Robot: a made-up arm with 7 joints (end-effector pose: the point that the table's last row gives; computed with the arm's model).
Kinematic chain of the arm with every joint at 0, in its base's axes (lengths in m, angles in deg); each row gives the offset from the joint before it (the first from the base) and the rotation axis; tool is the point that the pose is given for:
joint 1: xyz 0 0 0.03 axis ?
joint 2: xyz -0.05 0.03 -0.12 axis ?
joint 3: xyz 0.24 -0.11 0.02 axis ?
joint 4: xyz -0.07 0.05 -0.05 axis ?
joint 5: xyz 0 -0.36 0.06 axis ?
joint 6: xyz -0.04 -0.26 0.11 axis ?
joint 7: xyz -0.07 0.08 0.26 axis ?
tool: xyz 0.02 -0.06 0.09
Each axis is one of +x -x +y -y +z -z.
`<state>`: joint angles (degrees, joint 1 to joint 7).
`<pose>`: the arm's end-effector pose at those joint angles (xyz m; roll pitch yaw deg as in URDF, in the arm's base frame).
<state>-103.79 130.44 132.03 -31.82 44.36 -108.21 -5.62</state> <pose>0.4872 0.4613 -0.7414 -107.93 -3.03 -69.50</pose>
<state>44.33 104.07 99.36 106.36 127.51 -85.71 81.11</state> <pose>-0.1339 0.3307 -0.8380 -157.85 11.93 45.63</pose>
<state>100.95 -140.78 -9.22 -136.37 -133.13 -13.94 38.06</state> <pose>0.3461 -0.5731 0.5060 39.67 18.64 46.98</pose>
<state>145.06 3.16 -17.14 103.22 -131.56 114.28 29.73</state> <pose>0.0927 -0.1267 0.5640 155.56 8.61 21.70</pose>
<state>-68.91 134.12 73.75 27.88 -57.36 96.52 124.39</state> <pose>0.0490 0.3796 0.0020 -129.04 -3.42 131.17</pose>
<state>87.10 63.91 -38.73 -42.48 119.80 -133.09 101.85</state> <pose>-0.7728 0.1563 -0.1295 87.96 24.04 -136.75</pose>
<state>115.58 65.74 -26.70 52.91 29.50 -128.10 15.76</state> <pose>-0.2880 -0.8825 0.4128 -41.77 -7.80 164.94</pose>
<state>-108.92 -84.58 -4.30 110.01 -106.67 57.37 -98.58</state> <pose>-0.3840 0.3555 -0.2900 -160.80 64.39 98.31</pose>
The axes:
joint 1: -y
joint 2: -x
joint 3: +y
joint 4: +x
joint 5: -y
joint 6: -x
joint 7: +z

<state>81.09 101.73 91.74 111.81 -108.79 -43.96 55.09</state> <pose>0.2226 -0.3030 -0.6330 157.70 -47.70 -43.54</pose>
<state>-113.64 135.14 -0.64 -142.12 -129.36 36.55 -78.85</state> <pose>-0.5986 0.0485 -0.2562 141.13 -2.78 155.21</pose>
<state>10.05 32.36 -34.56 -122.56 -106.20 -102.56 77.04</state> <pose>-0.2060 0.8293 0.1498 -85.11 -68.98 34.89</pose>
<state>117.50 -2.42 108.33 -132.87 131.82 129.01 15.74</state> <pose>0.0435 0.2905 0.4051 155.78 32.97 121.06</pose>
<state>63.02 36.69 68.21 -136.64 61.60 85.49 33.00</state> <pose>0.1316 0.3025 0.1990 123.68 26.79 -21.77</pose>
